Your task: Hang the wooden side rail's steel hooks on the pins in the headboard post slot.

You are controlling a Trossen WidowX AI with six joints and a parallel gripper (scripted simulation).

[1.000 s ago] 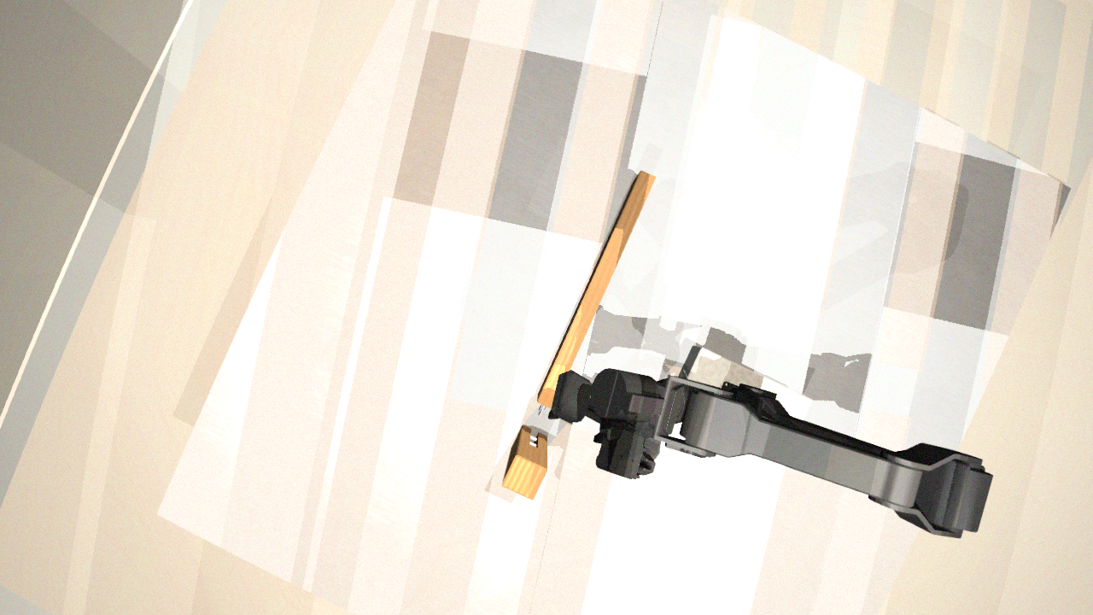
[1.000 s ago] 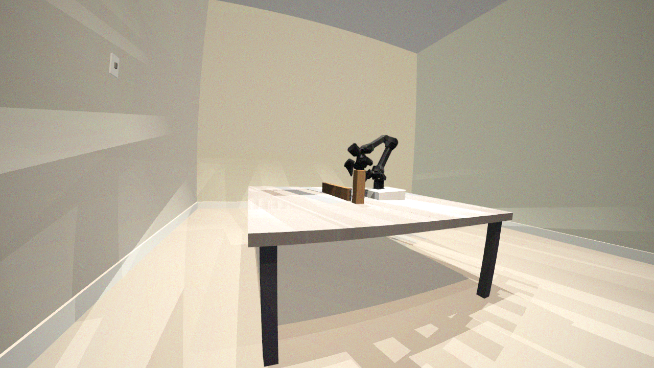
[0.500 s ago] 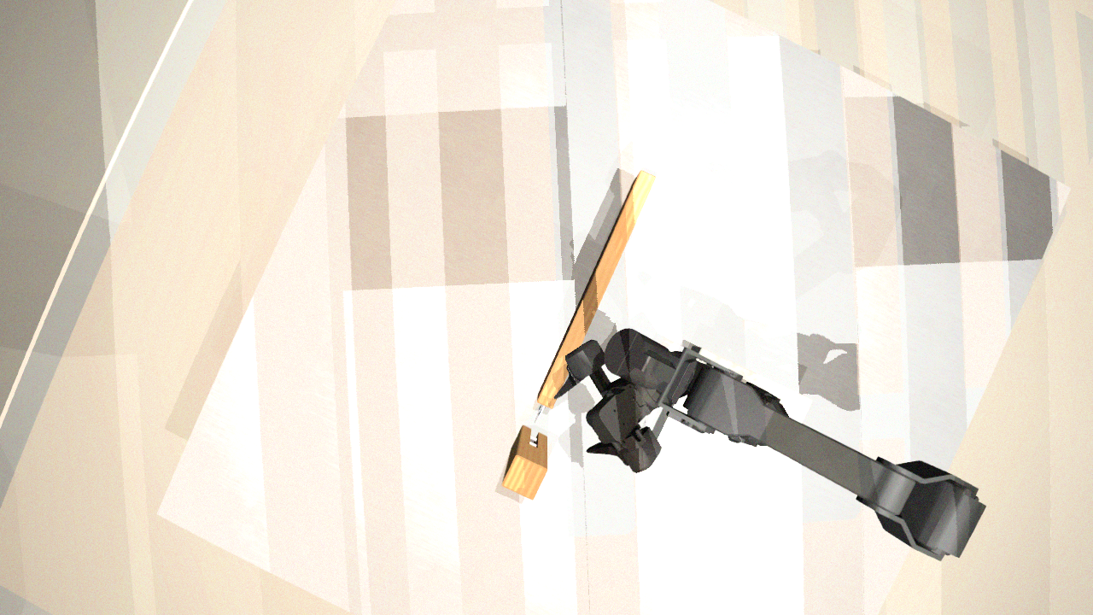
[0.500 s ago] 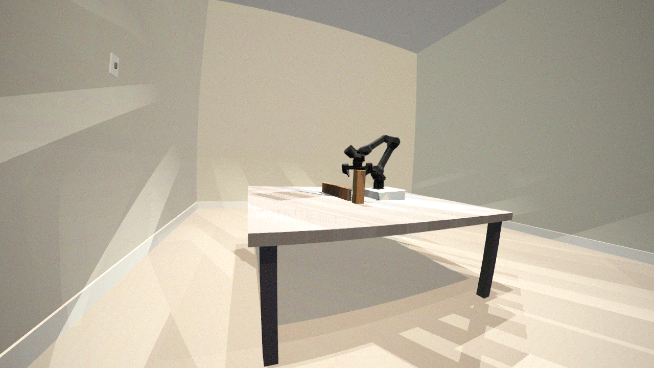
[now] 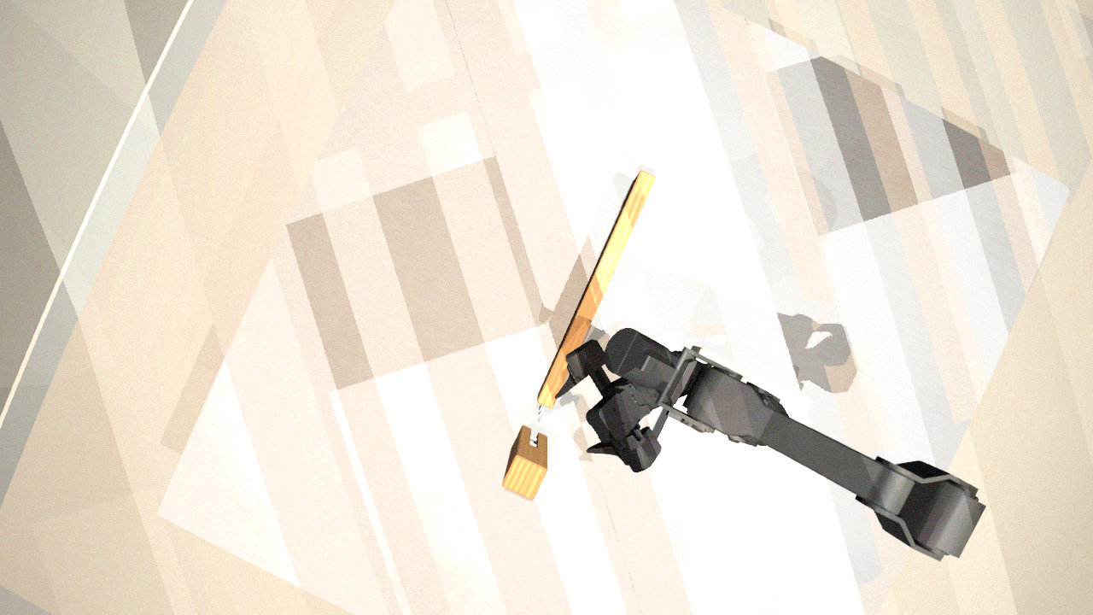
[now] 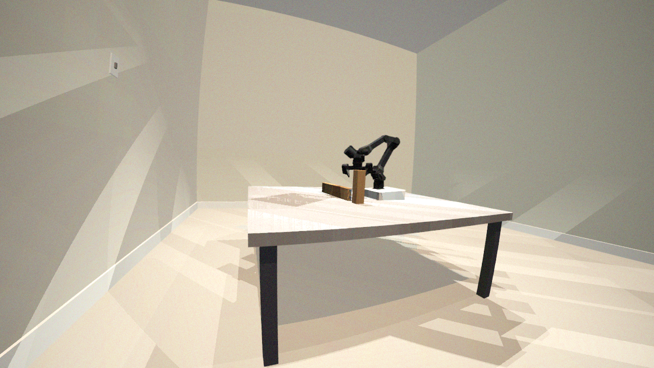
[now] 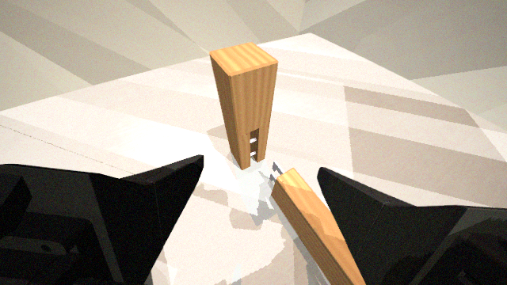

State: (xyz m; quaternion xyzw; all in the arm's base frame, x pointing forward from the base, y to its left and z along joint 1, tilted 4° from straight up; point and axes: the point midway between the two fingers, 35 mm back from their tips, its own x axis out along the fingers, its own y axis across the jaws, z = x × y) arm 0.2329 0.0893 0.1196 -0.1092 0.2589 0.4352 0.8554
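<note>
Now: gripper tip 4 cm short of the headboard post, 9 cm to the right of it and 6 cm above it.
</note>
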